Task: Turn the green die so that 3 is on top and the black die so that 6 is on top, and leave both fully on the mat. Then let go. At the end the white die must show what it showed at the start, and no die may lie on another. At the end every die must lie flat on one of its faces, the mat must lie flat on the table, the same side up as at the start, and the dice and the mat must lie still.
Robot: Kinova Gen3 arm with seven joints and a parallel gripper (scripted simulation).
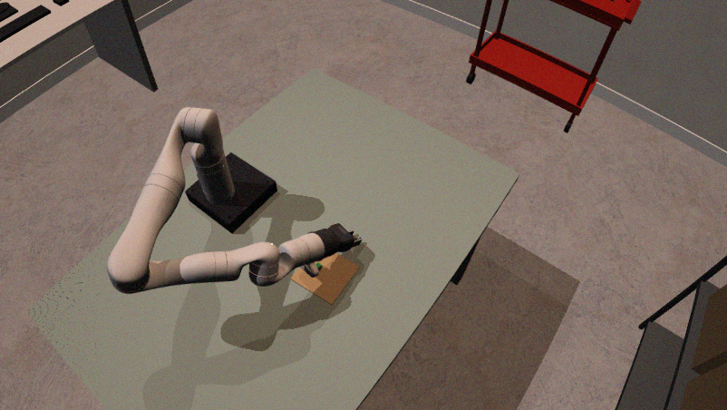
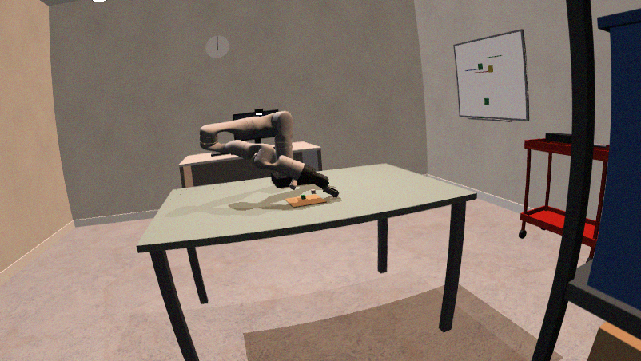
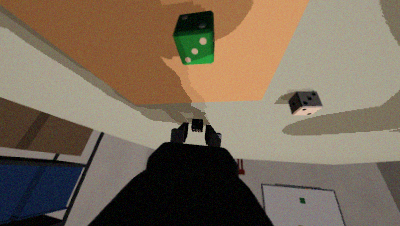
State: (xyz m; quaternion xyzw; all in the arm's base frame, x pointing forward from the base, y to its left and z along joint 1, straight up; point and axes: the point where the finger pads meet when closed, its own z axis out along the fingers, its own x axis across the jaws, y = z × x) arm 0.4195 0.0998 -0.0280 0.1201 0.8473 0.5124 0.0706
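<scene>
Now: hand 10 mm above the black die. Round my hand: green die 130 mm to the right, 30 mm behind, 10 mm below; white die 110 mm behind, 50 mm to the right, 10 mm below; orange mat 130 mm to the right, 20 mm below, 10 mm behind.
</scene>
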